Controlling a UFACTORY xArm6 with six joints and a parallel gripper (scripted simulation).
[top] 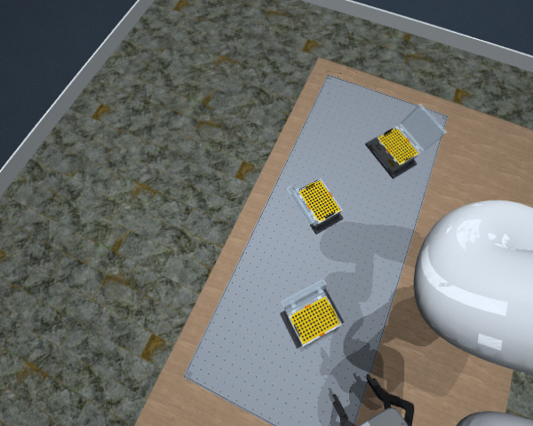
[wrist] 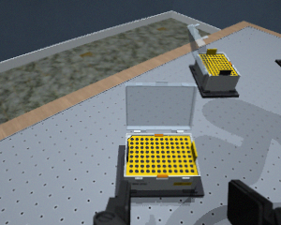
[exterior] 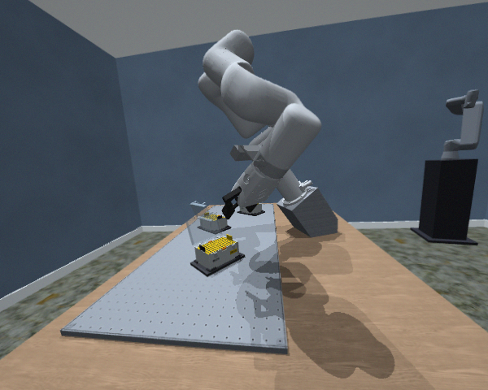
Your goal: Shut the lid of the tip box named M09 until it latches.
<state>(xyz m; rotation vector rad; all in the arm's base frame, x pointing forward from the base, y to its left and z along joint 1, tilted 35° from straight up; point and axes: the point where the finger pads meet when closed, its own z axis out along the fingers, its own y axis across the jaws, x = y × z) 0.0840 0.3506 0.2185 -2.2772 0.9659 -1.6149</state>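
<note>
Right now my hand is 17 cm short of the clear lid, 10 cm to the left of it and 10 cm above it. From my hand the other things lie so: tip box 13 cm below, 13 cm ahead, 7 cm to the right.
</note>
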